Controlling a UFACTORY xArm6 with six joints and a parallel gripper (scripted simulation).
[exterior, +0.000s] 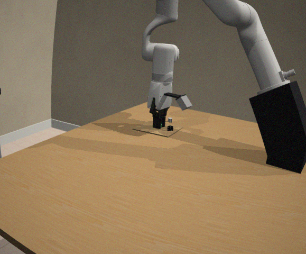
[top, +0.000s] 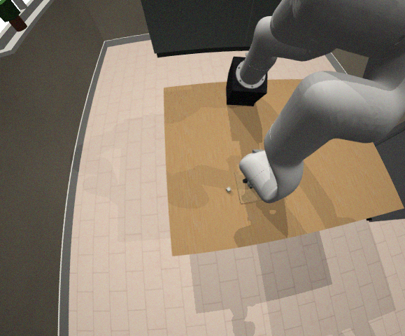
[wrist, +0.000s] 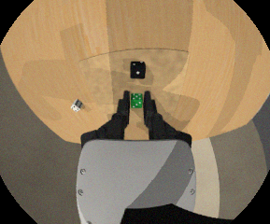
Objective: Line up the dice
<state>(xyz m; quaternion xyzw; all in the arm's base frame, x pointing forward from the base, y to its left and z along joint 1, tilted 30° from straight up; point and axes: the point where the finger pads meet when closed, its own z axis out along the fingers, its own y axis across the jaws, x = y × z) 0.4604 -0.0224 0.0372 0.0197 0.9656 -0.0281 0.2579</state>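
The green die is 10 mm below my hand. From my hand the other things lie so: white die (10 mm ahead, 110 mm to the right, 20 mm below); then thin tan mat (20 mm below); then black die (50 mm behind, 10 mm below).
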